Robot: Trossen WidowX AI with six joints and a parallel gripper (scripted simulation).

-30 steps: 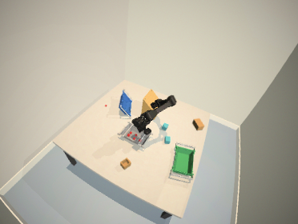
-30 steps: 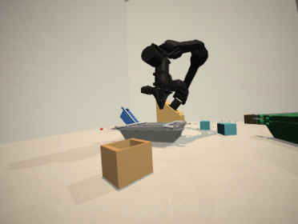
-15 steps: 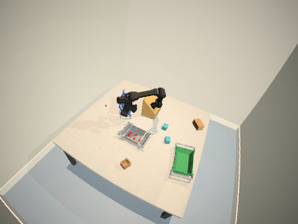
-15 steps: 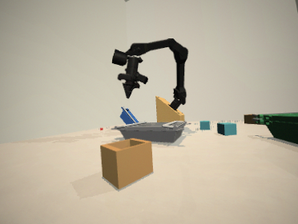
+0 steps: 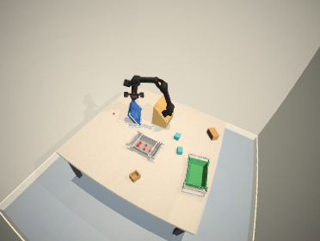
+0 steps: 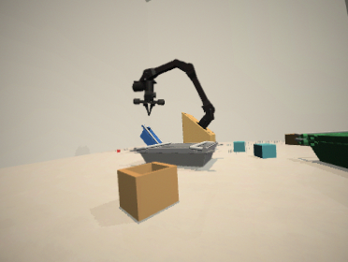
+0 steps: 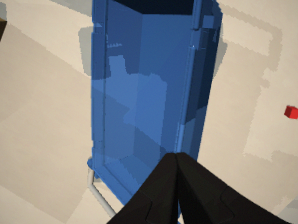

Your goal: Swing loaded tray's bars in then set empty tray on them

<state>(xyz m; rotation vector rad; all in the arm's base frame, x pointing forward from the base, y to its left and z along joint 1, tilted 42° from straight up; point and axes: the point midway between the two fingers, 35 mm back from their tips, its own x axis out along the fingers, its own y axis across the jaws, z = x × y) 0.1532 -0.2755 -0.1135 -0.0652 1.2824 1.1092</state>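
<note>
The blue tray is 14 cm below my gripper tip, 4 cm behind it and 1 cm to the left of it. Round my gripper tip: brown block (79 cm to the left, 32 cm behind, 19 cm below); small brown box (51 cm ahead, 43 cm to the left, 20 cm below).
</note>
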